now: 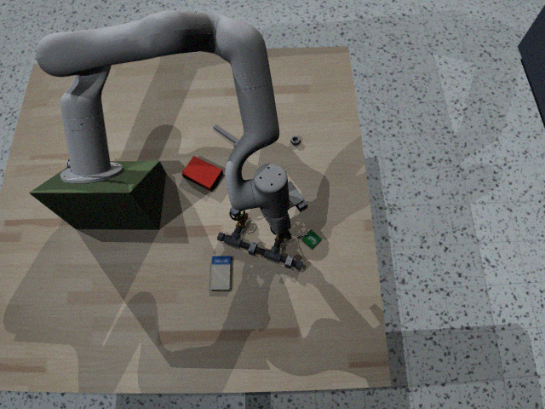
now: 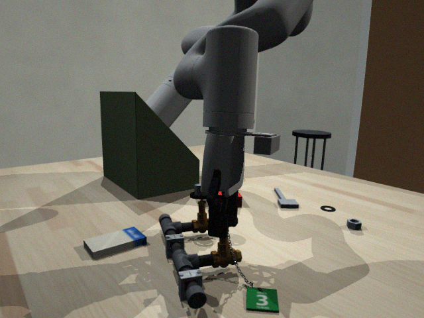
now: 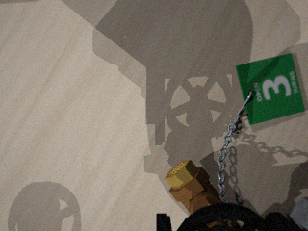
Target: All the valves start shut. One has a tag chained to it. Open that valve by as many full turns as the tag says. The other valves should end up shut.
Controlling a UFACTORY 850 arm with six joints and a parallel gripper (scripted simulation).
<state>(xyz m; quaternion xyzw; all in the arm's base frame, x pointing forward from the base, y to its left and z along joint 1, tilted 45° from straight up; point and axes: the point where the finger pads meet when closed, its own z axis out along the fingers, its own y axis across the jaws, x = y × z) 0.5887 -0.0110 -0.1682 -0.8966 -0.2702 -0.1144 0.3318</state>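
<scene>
Right now my hand is 100 mm short of the green tag and 90 mm above it. The rest, counted from my hand: red block (280 mm behind, 220 mm to the left, 80 mm below); grey-and-blue block (180 mm behind, 130 mm to the right, 80 mm below); grey bar tool (180 mm behind, 370 mm to the left, 80 mm below).
</scene>
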